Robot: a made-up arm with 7 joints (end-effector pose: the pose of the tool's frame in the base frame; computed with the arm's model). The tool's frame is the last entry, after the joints.
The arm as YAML. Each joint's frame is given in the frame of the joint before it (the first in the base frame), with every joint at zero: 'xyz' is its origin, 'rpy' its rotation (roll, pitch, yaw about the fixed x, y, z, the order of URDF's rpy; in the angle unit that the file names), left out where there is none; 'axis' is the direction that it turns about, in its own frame. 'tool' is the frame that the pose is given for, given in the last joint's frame.
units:
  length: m
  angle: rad
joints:
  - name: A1
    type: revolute
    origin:
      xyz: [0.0, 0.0, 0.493]
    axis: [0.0, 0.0, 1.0]
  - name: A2
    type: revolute
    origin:
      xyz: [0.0, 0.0, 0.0]
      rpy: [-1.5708, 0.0, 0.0]
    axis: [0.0, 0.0, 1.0]
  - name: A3
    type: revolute
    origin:
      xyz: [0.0, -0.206, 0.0]
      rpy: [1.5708, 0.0, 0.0]
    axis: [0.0, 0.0, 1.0]
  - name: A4
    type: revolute
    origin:
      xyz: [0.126, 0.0, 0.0]
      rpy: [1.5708, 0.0, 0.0]
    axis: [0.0, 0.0, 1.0]
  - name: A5
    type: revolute
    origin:
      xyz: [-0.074, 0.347, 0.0]
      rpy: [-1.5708, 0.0, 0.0]
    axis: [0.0, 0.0, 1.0]
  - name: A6
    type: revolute
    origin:
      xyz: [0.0, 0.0, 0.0]
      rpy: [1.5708, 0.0, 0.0]
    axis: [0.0, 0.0, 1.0]
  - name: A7
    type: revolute
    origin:
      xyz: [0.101, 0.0, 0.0]
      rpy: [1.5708, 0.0, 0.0]
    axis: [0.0, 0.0, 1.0]
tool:
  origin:
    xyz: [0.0, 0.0, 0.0]
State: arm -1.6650 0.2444 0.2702 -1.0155 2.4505 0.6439 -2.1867
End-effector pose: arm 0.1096 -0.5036 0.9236 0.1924 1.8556 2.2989
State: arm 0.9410 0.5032 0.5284 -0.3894 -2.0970 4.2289 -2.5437
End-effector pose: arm 0.0995 0.3477 0.8351 -1.2991 -0.5659 0.4841
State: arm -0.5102 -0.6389 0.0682 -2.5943 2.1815 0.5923 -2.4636
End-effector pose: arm 0.3914 -0.1062 0.6919 0.0302 -1.1519 -2.0422
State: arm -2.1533 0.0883 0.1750 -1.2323 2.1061 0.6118 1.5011
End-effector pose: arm -0.1416 -0.4909 0.9016 -0.9033 1.1763 -0.0155
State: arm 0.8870 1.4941 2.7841 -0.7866 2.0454 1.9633 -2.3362
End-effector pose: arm 0.2004 0.5173 0.8954 0.0344 1.2610 -0.0766
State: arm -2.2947 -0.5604 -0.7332 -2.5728 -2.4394 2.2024 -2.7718
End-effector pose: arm -0.3919 -0.1017 0.5388 -1.1885 -1.0814 0.6787
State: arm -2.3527 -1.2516 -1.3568 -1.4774 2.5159 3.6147 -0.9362
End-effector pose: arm -0.1543 0.4507 0.6038 -2.0385 0.2224 1.6093
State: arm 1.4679 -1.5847 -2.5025 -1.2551 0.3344 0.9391 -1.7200
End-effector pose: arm 0.2929 -0.3822 0.0761 -1.0785 -0.4656 -0.9443
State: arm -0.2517 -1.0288 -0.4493 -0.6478 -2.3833 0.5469 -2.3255
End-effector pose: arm -0.4416 -0.0574 0.9833 -2.9710 0.9211 0.1132
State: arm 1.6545 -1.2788 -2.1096 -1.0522 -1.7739 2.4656 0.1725
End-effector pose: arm 0.4681 -0.4507 0.4660 2.3278 -0.3766 0.5395
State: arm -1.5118 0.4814 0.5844 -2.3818 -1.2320 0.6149 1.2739
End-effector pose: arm 0.1968 -0.3257 0.2542 0.7949 -0.7668 -1.4372
